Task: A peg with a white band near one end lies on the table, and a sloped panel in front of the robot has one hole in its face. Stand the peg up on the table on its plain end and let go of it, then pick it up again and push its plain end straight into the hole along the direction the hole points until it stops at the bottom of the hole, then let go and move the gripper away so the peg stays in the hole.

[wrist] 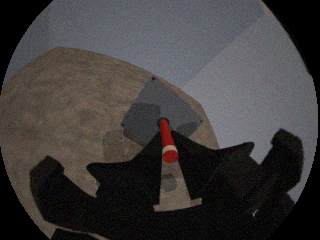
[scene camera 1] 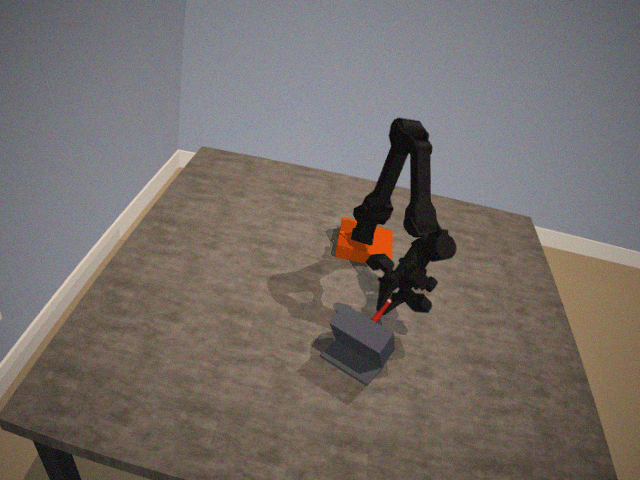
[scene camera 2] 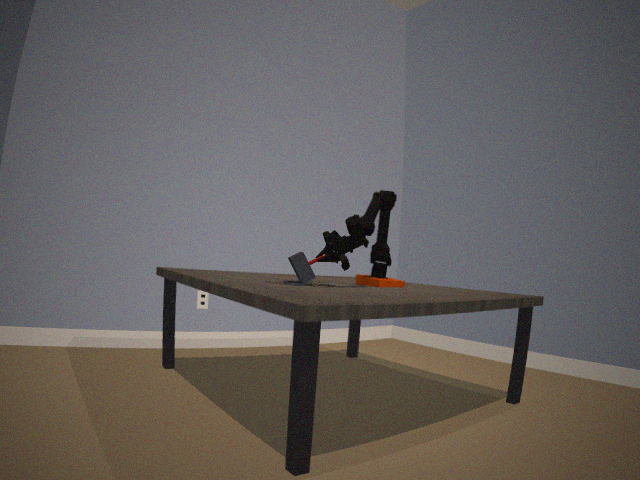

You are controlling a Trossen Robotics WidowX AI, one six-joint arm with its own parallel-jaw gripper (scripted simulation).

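A red peg is held in my gripper, and that gripper of mine is visible both in scene camera 2 and in the wrist view. The scene also contains a grey sloped panel.
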